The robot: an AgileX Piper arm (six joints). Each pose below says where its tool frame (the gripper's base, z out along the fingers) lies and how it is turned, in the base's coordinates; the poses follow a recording.
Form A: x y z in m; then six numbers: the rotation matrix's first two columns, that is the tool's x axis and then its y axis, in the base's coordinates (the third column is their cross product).
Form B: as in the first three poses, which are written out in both.
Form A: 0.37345 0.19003 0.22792 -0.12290 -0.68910 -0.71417 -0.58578 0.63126 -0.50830
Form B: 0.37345 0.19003 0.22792; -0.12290 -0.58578 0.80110; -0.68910 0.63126 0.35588; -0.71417 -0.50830 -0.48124
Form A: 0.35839 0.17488 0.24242 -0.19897 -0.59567 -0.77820 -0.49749 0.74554 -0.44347
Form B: 0.35839 0.17488 0.24242; -0.19897 -0.49749 0.84434; -0.59567 0.74554 0.29891; -0.77820 -0.44347 -0.44468
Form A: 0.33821 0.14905 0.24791 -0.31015 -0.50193 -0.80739 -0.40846 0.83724 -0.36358
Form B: 0.33821 0.14905 0.24791; -0.31015 -0.40846 0.85847; -0.50193 0.83724 0.21702; -0.80739 -0.36358 -0.46469
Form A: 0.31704 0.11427 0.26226 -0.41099 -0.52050 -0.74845 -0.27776 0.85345 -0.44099
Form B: 0.31704 0.11427 0.26226; -0.41099 -0.27776 0.86830; -0.52050 0.85345 0.02665; -0.74845 -0.44099 -0.49533
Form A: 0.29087 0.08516 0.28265 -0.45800 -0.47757 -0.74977 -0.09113 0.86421 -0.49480
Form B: 0.29087 0.08516 0.28265; -0.45800 -0.09113 0.88426; -0.47757 0.86421 -0.15829; -0.74977 -0.49480 -0.43933
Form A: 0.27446 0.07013 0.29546 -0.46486 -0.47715 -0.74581 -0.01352 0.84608 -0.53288
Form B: 0.27446 0.07013 0.29546; -0.46486 -0.01352 0.88528; -0.47715 0.84608 -0.23763; -0.74581 -0.53288 -0.39976
